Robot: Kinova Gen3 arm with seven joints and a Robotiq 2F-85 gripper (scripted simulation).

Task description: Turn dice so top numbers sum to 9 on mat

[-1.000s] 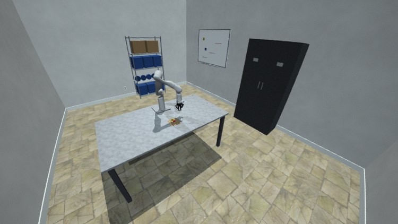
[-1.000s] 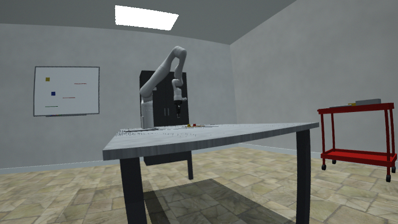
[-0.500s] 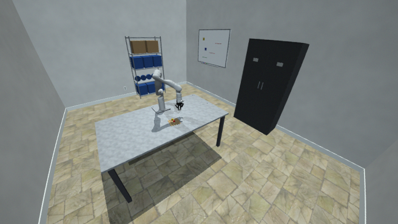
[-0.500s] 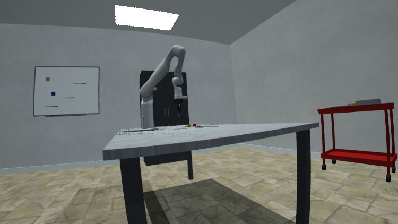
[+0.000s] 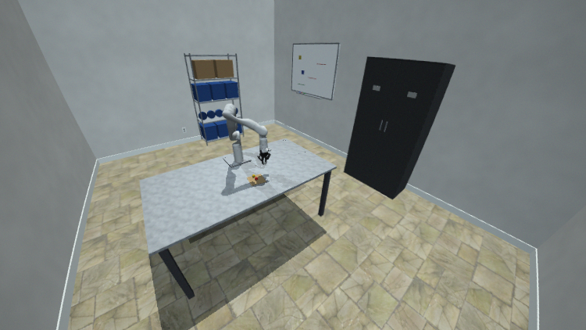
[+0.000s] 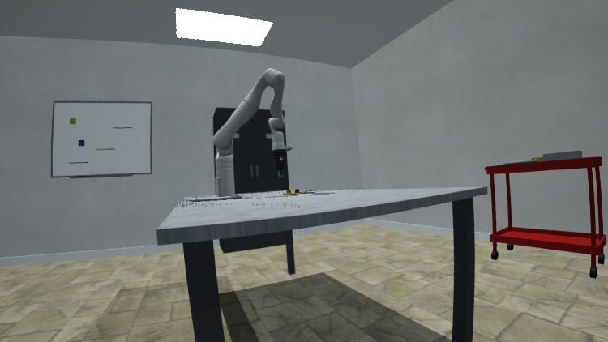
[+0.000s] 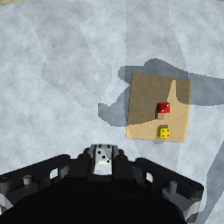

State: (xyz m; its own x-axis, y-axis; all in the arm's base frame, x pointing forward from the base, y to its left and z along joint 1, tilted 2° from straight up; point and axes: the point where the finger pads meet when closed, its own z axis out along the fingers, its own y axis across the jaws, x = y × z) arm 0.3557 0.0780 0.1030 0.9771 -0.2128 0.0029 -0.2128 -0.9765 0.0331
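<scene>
Right now my hand is 40 mm short of the red die, 130 mm to the left of it and 110 mm above it. Round my hand: tan mat (40 mm ahead, 130 mm to the right, 120 mm below); then yellow die (10 mm behind, 120 mm to the right, 110 mm below); then white die (10 mm below).
</scene>
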